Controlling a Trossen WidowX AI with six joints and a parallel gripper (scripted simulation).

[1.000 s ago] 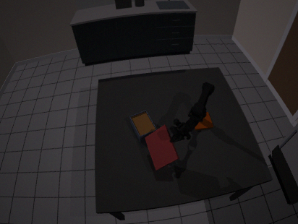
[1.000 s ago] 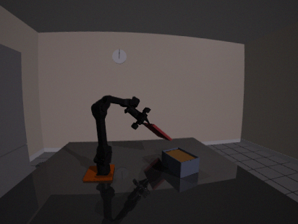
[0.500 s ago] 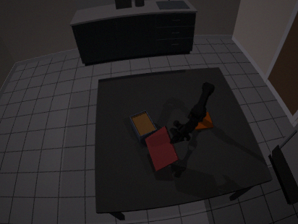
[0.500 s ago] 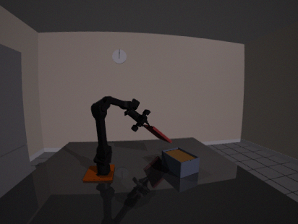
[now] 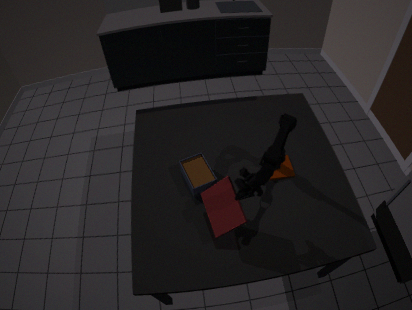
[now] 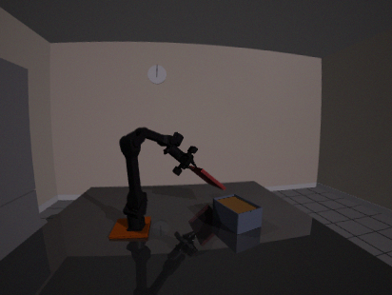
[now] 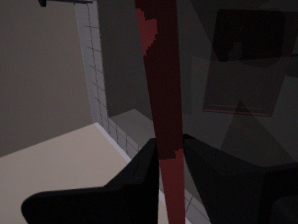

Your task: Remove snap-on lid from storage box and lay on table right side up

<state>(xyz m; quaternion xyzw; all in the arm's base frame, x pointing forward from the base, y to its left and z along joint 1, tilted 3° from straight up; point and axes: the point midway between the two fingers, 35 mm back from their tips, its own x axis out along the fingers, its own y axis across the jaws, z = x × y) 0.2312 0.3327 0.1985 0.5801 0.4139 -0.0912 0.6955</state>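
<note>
My gripper tip is 60 mm short of the lid, 20 mm to the right of it and 50 mm above it. Also, from my gripper tip: grey-blue storage box (200 mm ahead, 240 mm to the right, 160 mm below).
</note>
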